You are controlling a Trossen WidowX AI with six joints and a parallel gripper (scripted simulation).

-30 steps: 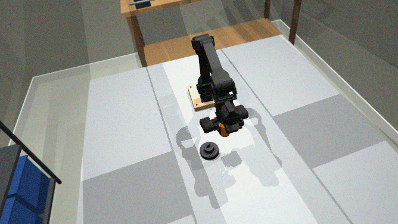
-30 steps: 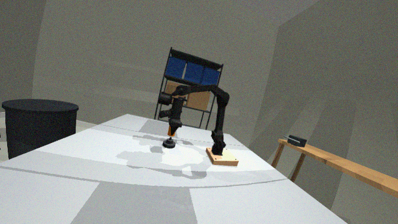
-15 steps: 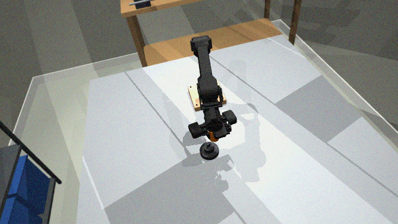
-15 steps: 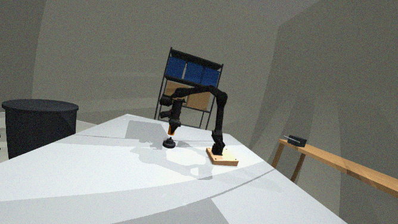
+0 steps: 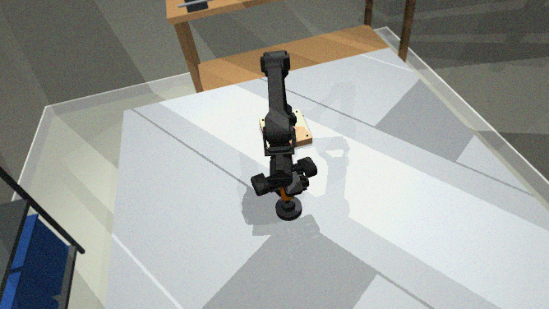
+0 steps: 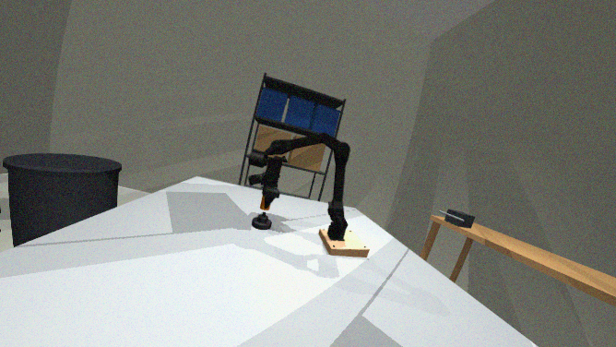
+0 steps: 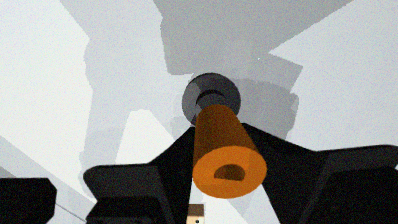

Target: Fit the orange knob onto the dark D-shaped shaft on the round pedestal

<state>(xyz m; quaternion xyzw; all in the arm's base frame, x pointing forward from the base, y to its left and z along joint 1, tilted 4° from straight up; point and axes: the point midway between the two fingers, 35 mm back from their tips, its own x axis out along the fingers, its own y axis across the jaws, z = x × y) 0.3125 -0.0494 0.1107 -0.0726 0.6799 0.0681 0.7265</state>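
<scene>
Now: gripper tip 60 mm above the dark round pedestal. The rest, counted from my gripper tip: orange knob 20 mm above.
</scene>
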